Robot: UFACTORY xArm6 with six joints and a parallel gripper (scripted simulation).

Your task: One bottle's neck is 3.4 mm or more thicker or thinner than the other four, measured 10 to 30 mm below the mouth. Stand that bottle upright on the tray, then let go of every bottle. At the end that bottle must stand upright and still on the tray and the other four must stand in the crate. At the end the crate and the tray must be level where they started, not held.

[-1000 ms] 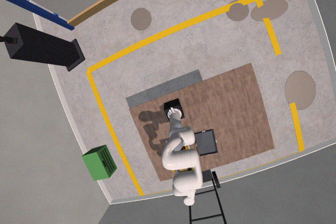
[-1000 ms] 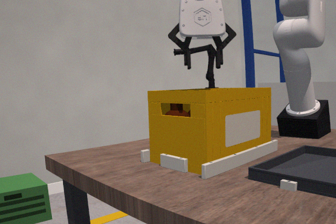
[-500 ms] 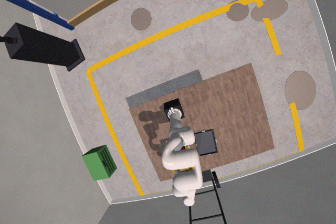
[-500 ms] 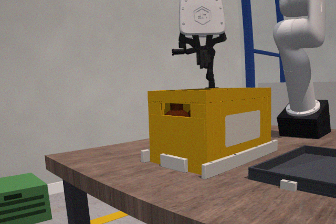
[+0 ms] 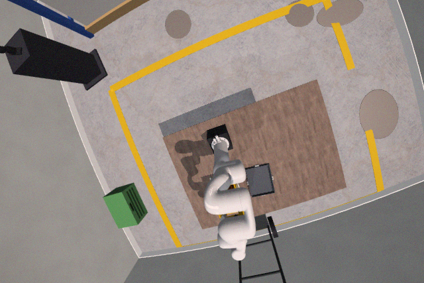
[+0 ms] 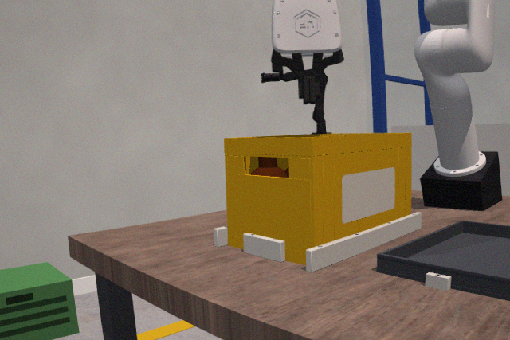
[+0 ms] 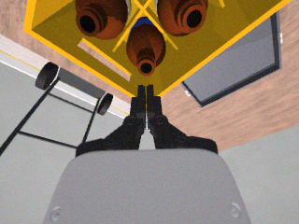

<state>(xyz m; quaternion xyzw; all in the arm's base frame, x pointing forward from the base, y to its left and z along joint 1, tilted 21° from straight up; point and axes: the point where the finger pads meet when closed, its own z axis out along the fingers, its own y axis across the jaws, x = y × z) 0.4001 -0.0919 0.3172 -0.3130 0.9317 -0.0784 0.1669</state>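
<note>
My hand is 90 mm past the yellow crate, 30 mm to the left of it and 160 mm above it. Also, from my hand: dark tray: 60 mm behind, 240 mm to the left, 230 mm below.
</note>
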